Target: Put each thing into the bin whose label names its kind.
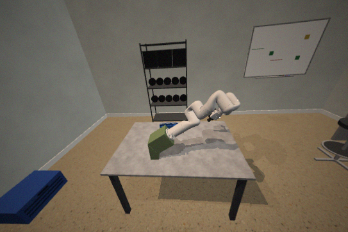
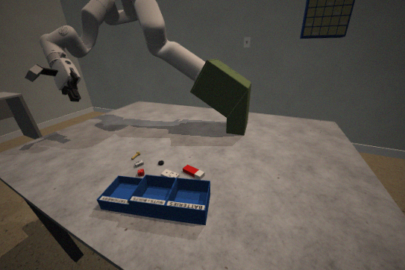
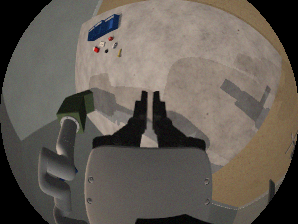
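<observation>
My hand is 490 mm to the right of the blue bin, 190 mm short of it and 170 mm above it. The rest, counted from my hand: red die 390 mm to the left, 190 mm below, 120 mm ahead; brass bolt 300 mm to the left, 190 mm below, 40 mm ahead; small silver piece 350 mm to the left, 190 mm below, 80 mm ahead.
</observation>
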